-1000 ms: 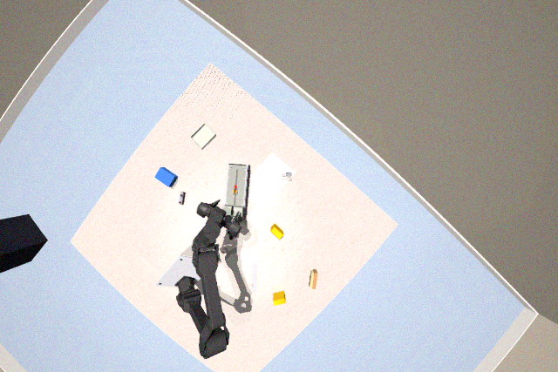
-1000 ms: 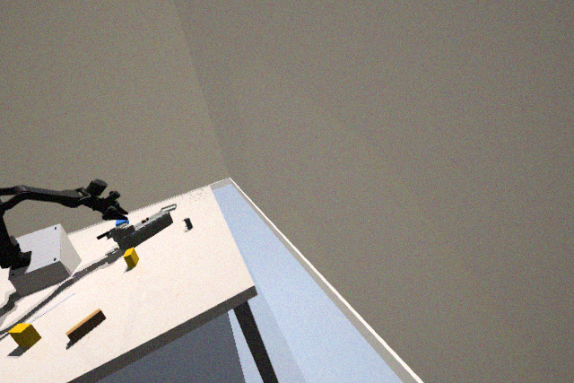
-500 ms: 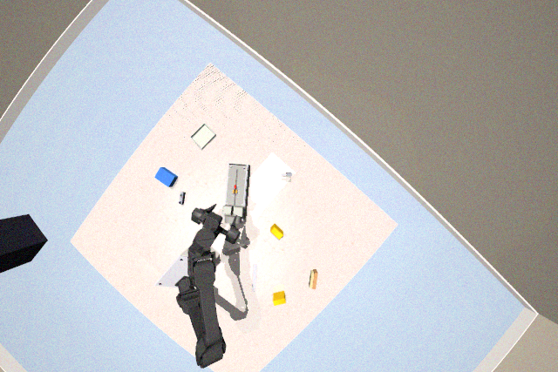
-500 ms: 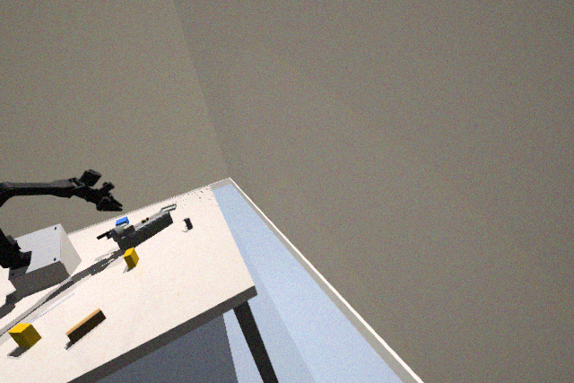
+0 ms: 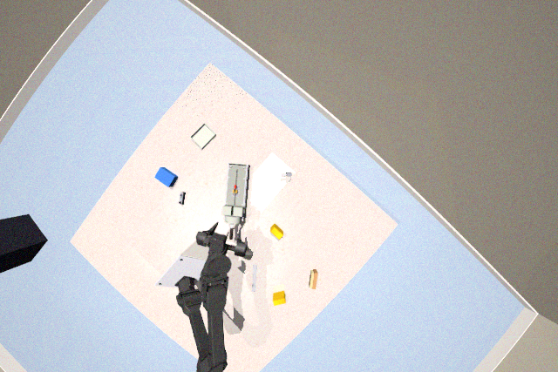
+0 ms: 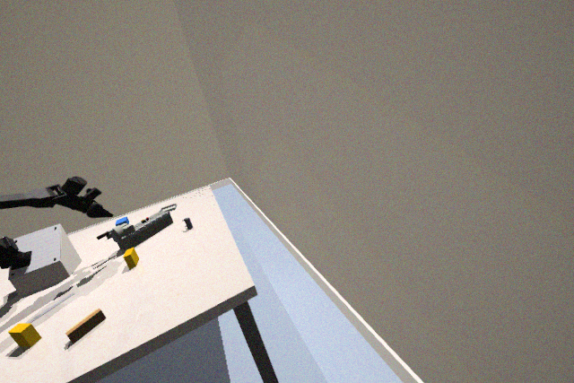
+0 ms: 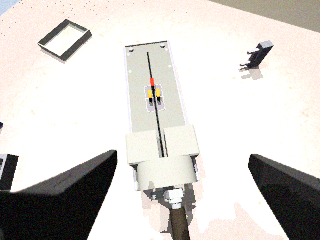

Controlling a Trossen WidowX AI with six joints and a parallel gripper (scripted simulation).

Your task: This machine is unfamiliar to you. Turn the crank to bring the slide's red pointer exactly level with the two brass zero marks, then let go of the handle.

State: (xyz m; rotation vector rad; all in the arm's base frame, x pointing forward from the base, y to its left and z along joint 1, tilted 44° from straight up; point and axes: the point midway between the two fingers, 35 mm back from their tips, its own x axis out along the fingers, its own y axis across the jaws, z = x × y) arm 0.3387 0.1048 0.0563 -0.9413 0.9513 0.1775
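Right now my gripper tip is 5 cm past the dark brown crank handle, 4 cm to the left of it and 8 cm above it. Round my gripper tip: blue block (14 cm behind, 39 cm to the left, 18 cm below); then crank (4 cm behind, 2 cm to the right, 9 cm below); then red pointer (10 cm ahead, 10 cm to the left, 11 cm below).
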